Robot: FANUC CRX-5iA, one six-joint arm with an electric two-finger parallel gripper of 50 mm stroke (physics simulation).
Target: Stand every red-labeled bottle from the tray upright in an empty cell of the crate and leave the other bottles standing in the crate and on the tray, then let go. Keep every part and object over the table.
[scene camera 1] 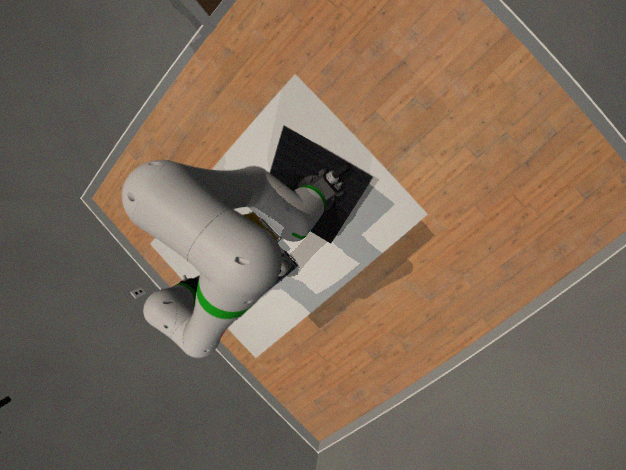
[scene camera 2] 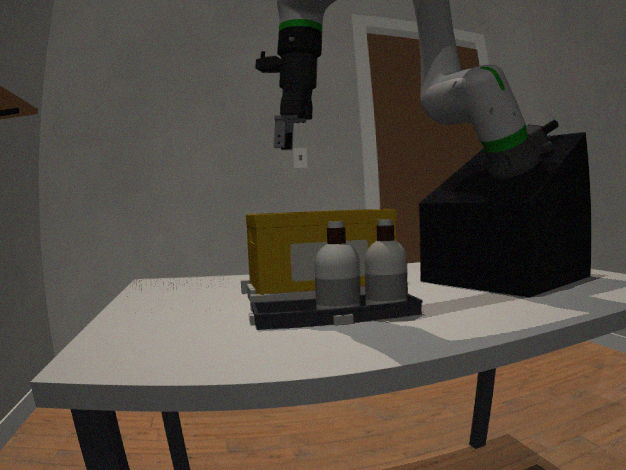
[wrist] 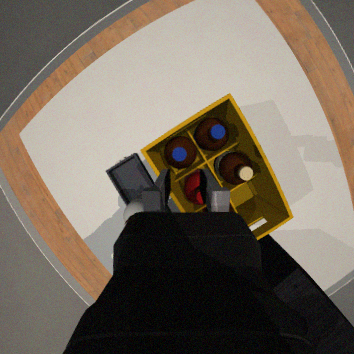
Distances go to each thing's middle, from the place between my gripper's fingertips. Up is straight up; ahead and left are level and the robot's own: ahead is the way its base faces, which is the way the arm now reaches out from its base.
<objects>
I see the cream-capped bottle [wrist: 234, 167] 22 cm below my hand, 10 cm to the right of it and 6 cm behind it.
</objects>
